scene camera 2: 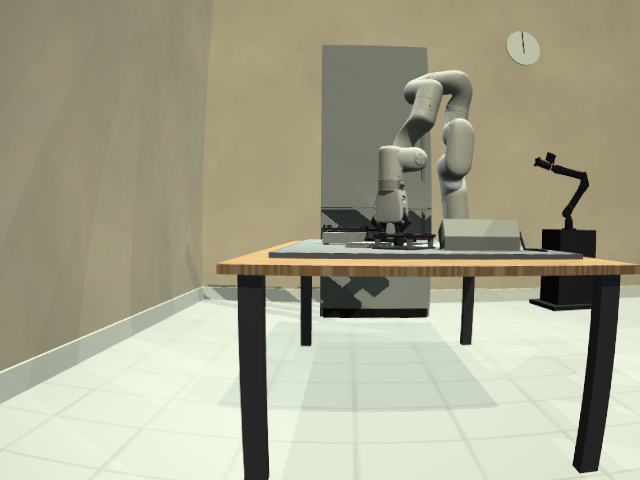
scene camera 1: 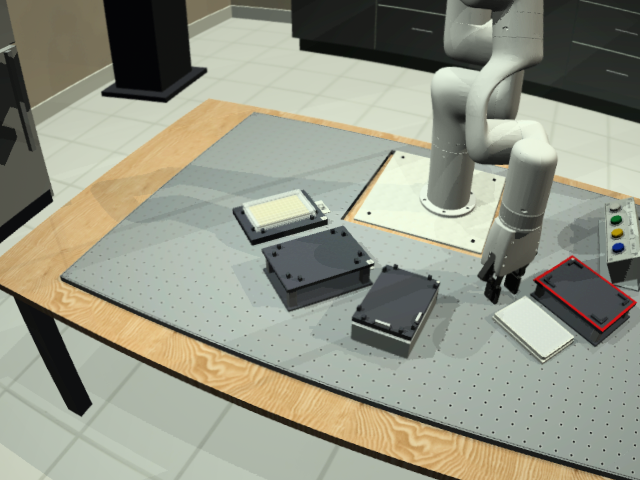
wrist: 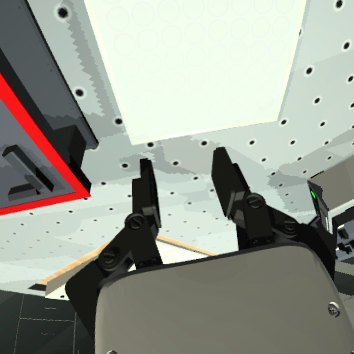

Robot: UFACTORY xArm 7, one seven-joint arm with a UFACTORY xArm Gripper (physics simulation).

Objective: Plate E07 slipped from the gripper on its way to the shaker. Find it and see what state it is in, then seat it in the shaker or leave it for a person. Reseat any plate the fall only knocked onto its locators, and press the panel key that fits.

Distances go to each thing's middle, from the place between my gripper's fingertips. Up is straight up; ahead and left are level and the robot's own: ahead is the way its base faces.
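My hand is 10 mm below the white well plate (scene camera 1: 539,334), 70 mm short of it and 70 mm to the right of it. The dark lidded box (scene camera 1: 391,317) is 30 mm above my hand, 120 mm ahead of it and 170 mm to the right of it.
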